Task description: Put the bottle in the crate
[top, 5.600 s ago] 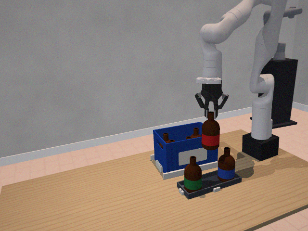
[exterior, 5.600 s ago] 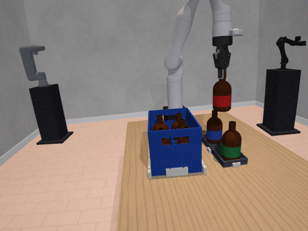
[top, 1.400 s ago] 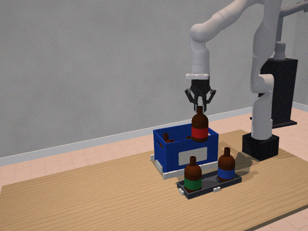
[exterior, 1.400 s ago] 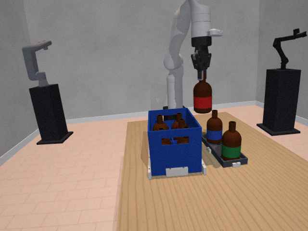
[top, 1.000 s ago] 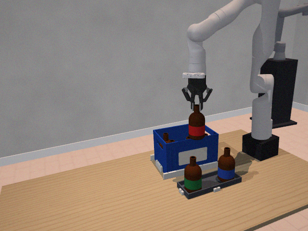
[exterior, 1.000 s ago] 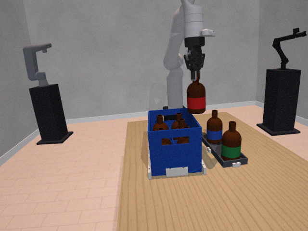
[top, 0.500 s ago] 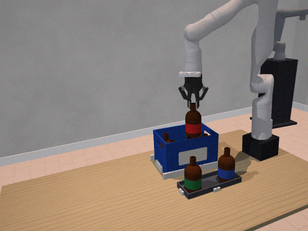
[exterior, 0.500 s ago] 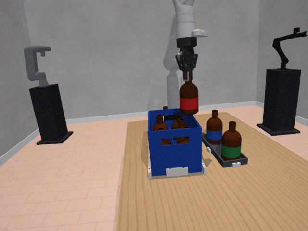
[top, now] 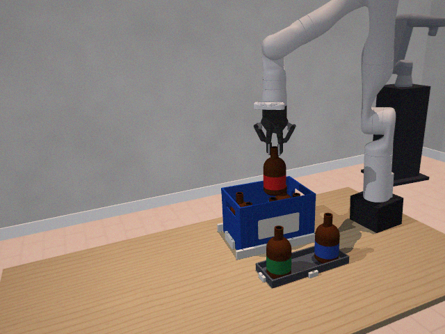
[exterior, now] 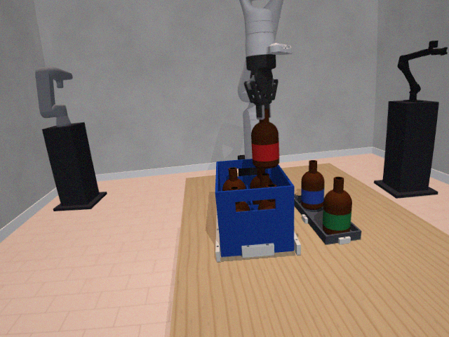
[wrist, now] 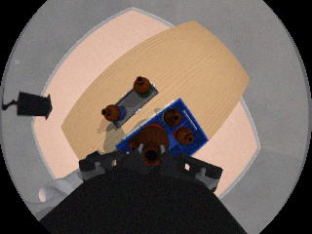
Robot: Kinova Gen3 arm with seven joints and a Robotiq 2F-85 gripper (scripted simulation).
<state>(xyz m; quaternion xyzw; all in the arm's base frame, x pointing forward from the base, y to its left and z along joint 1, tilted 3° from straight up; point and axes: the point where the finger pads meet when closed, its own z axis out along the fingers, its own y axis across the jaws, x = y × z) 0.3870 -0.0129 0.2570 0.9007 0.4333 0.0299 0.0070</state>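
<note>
Now: the red-banded bottle 70 mm below my hand. The rest, counted from my hand: dark tray (10 mm behind, 170 mm to the left, 320 mm below); blue crate (10 mm ahead, 50 mm to the right, 250 mm below).
</note>
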